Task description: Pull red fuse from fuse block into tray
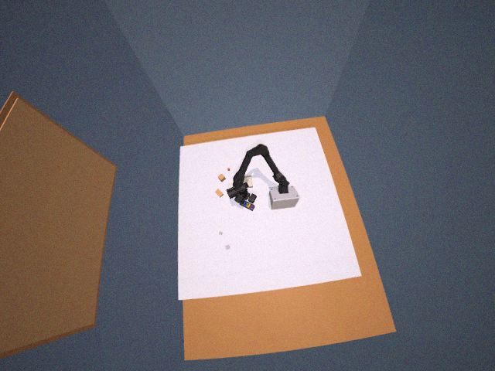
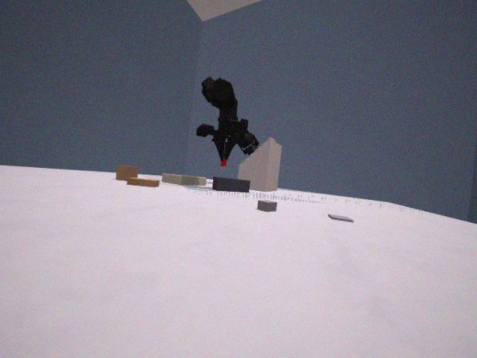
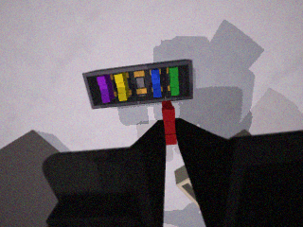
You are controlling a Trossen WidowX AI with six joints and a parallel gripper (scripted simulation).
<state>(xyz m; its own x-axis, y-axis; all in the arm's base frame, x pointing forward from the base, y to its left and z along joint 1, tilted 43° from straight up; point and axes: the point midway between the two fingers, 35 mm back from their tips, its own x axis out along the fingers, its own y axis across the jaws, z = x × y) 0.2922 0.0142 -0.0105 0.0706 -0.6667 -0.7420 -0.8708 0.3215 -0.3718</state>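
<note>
My gripper tip is now 17 cm to the left of the tray, 9 cm above it and 1 cm short of it. Also, from my gripper tip: red fuse 1 cm below.
</note>
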